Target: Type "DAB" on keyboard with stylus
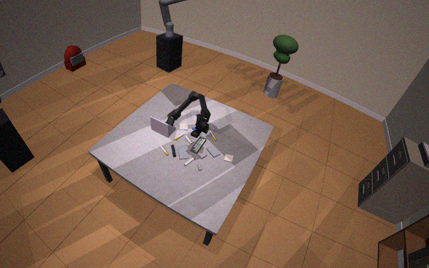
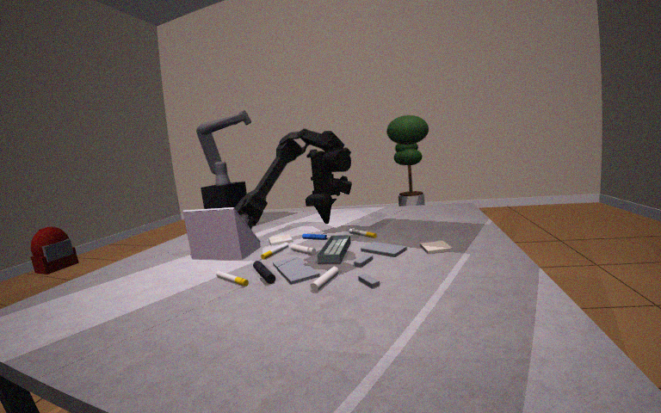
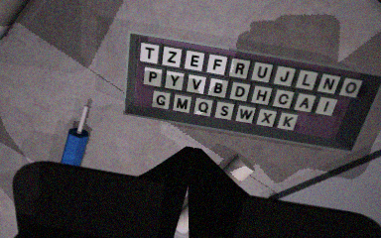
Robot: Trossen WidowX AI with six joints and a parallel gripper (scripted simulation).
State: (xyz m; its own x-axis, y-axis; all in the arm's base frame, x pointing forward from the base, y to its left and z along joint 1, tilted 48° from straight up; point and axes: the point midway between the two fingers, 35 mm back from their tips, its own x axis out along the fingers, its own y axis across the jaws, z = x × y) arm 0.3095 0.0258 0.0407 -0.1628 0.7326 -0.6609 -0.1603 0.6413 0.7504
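Now: gripper tip 6 cm past the blue stylus, 10 cm to the right of it and 7 cm above it. Also, from my gripper tip: grey slab (17 cm ahead, 8 cm below); black cylinder (9 cm behind, 22 cm to the right, 7 cm below); tan tile (32 cm ahead, 2 cm to the left, 8 cm below).
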